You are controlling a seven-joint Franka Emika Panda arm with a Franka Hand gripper.
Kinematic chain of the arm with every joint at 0, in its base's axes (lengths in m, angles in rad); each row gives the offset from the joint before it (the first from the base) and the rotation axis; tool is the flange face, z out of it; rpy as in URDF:
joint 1: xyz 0 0 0.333 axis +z
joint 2: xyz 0 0 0 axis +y
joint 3: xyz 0 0 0.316 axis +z
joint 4: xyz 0.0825 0 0 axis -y
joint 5: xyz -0.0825 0 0.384 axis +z
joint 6: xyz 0 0 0 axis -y
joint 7: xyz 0.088 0 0 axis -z
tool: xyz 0 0 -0.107 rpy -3.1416 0 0
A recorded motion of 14 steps. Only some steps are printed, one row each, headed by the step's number.
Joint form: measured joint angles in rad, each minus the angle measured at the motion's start. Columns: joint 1, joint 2, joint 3, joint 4, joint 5, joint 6, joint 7.
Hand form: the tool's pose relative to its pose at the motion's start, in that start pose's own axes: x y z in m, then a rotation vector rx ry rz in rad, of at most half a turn. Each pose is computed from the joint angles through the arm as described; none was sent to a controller.
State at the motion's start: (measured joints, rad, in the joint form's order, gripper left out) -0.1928 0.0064 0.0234 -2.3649 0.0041 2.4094 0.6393
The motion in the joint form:
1: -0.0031 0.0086 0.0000 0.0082 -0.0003 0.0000 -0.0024
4: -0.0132 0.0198 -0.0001 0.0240 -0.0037 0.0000 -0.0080
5: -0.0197 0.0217 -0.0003 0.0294 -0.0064 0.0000 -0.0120
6: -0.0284 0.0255 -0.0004 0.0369 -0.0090 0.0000 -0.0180
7: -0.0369 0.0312 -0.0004 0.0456 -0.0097 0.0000 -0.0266
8: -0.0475 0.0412 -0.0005 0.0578 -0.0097 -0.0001 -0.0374
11: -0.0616 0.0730 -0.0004 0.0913 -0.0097 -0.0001 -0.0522
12: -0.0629 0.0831 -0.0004 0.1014 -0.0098 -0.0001 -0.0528
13: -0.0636 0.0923 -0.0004 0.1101 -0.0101 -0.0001 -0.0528
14: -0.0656 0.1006 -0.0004 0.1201 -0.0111 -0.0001 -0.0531
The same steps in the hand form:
1: 0.0030 -0.0003 0.0010 -0.0003 -0.0002 0.0005
4: 0.0101 0.0009 0.0002 0.0005 0.0049 0.0026
5: 0.0136 0.0027 -0.0010 0.0009 0.0090 0.0032
6: 0.0181 0.0050 -0.0021 0.0013 0.0132 0.0041
7: 0.0229 0.0070 -0.0028 0.0024 0.0160 0.0035
8: 0.0292 0.0095 -0.0026 0.0033 0.0180 0.0034
11: 0.0419 0.0099 0.0002 0.0042 0.0194 0.0027
12: 0.0448 0.0088 0.0015 0.0042 0.0193 0.0033
13: 0.0472 0.0077 0.0028 0.0039 0.0189 0.0038
14: 0.0504 0.0070 0.0031 0.0044 0.0207 0.0048

